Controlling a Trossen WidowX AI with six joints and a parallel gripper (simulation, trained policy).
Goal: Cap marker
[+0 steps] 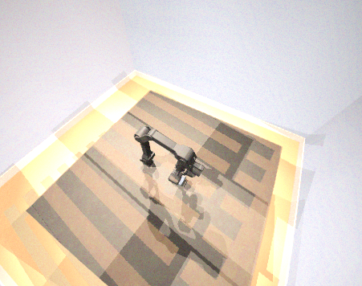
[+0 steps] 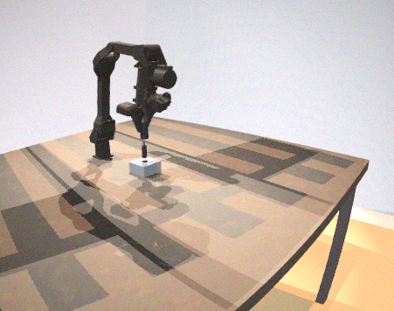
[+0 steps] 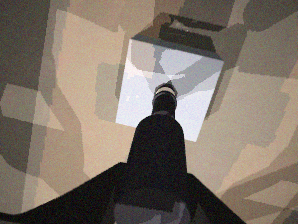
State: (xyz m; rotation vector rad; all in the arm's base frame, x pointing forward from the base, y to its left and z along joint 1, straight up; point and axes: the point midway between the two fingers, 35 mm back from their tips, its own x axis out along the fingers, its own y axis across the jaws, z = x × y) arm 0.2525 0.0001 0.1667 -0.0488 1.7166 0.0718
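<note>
The holder block lies 10 mm ahead of my gripper tip and 120 mm below it. The rest, counted from my gripper tip: dark cap (10 mm ahead).
</note>
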